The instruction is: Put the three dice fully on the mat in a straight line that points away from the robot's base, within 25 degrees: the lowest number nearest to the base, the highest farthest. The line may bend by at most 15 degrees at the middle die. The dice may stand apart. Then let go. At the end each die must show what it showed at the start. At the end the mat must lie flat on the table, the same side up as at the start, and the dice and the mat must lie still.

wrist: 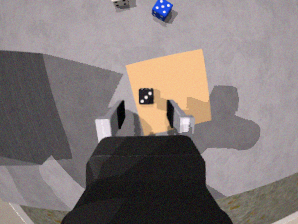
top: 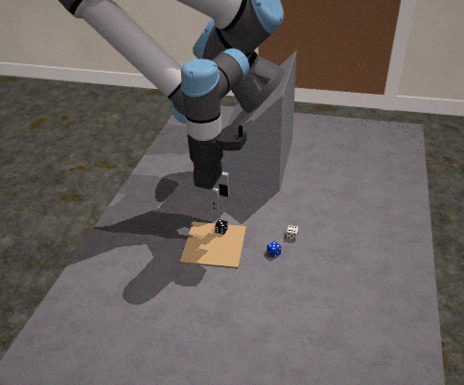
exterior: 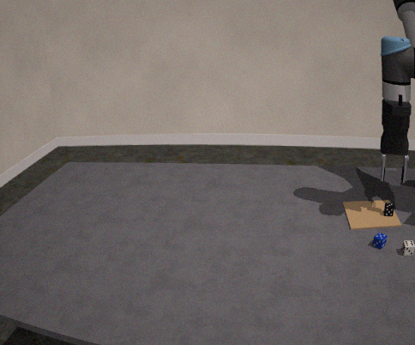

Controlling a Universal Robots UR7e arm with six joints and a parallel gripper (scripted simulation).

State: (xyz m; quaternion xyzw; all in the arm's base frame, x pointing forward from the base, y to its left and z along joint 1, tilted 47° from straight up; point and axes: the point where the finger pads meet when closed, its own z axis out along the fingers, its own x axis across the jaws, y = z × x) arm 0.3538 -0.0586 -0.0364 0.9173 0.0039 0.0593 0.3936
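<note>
My hand is 15 cm to the right of the blue die, 10 cm above it and 3 cm short of it. From my hand the other things lie so: white die 17 cm to the left, 10 cm below, 3 cm behind; tan mat 11 cm below, 5 cm ahead; black die 10 cm below.
</note>
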